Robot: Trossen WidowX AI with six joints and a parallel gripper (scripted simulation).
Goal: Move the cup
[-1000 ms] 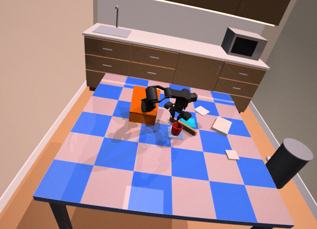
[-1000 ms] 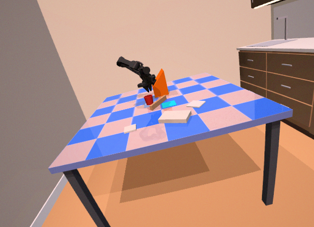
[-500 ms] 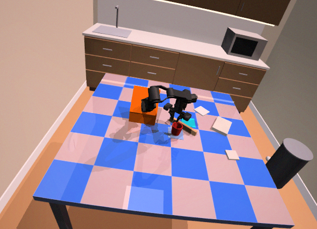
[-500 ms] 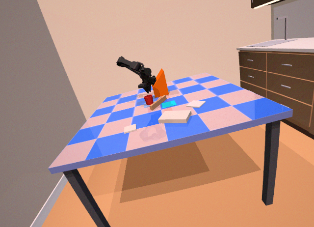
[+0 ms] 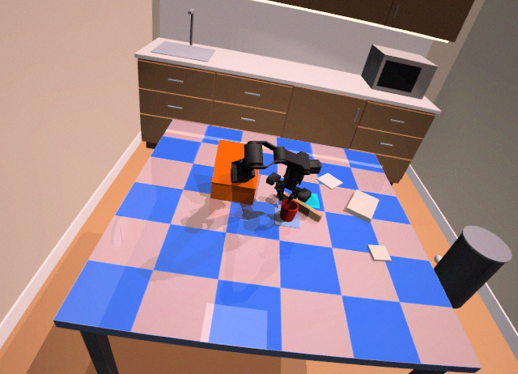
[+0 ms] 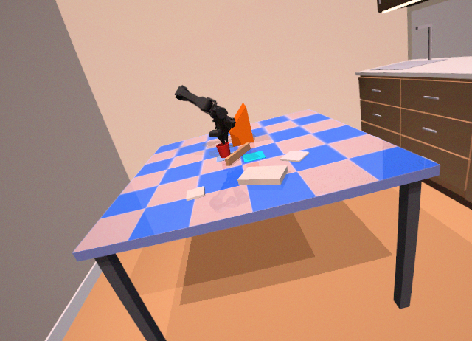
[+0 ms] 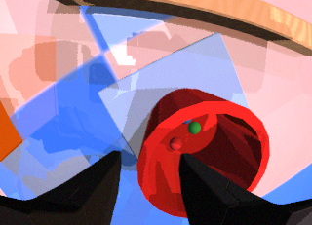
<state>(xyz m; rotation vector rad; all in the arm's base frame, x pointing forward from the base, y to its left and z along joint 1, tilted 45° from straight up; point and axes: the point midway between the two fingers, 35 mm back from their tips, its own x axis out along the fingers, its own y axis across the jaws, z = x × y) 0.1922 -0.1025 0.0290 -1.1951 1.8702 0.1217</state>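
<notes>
Right now the red cup is 30 mm below my gripper tip, 20 mm to the right of it and 20 mm ahead of it. Also, from my gripper tip: green marble: 50 mm below, 30 mm ahead, 20 mm to the right; then pale blue pad: 80 mm below, 20 mm to the right, 20 mm ahead; then red marble: 50 mm below, 30 mm to the right, 10 mm ahead.
</notes>
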